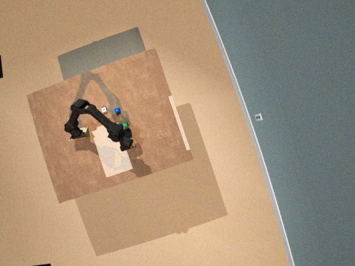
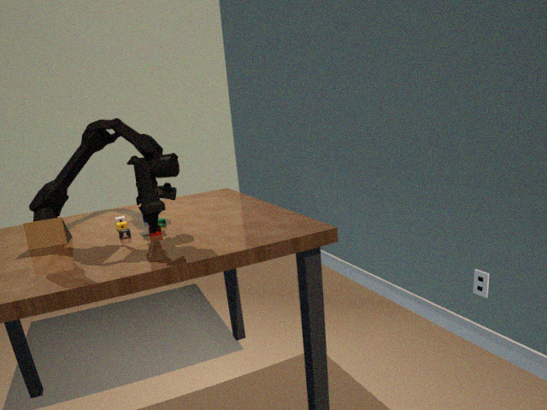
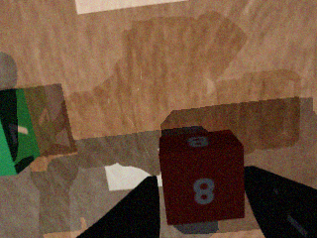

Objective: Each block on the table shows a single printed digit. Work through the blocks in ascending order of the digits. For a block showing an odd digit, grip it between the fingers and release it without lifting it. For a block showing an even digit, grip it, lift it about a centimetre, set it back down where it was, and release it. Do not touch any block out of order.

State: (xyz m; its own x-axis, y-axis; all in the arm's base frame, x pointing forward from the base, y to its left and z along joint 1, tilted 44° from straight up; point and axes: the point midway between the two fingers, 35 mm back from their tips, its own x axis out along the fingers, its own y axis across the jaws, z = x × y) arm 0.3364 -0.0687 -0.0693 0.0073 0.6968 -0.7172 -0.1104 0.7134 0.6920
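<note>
The red block is right at my gripper tip. Round my gripper tip: yellow block 100 mm behind, 140 mm to the left; green block 20 mm ahead, 90 mm to the left; black block 90 mm behind, 30 mm to the left.
</note>
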